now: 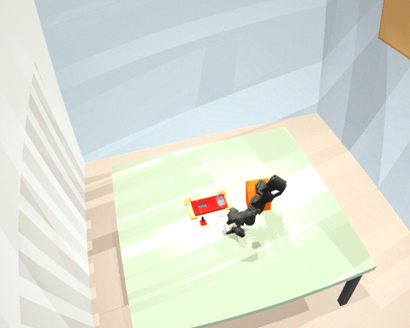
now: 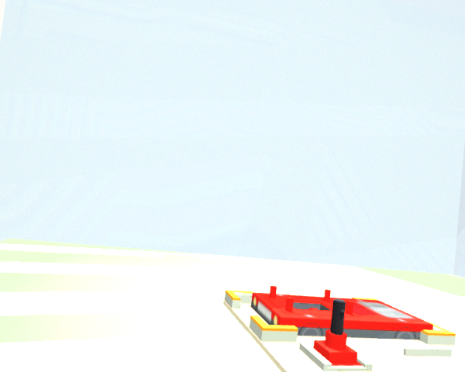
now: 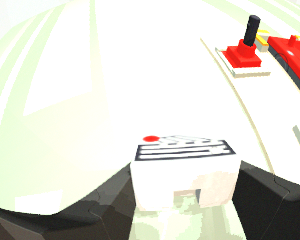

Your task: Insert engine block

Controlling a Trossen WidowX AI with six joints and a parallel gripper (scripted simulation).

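Now: gripper tip 10 mm past the engine block and 10 mm below it.
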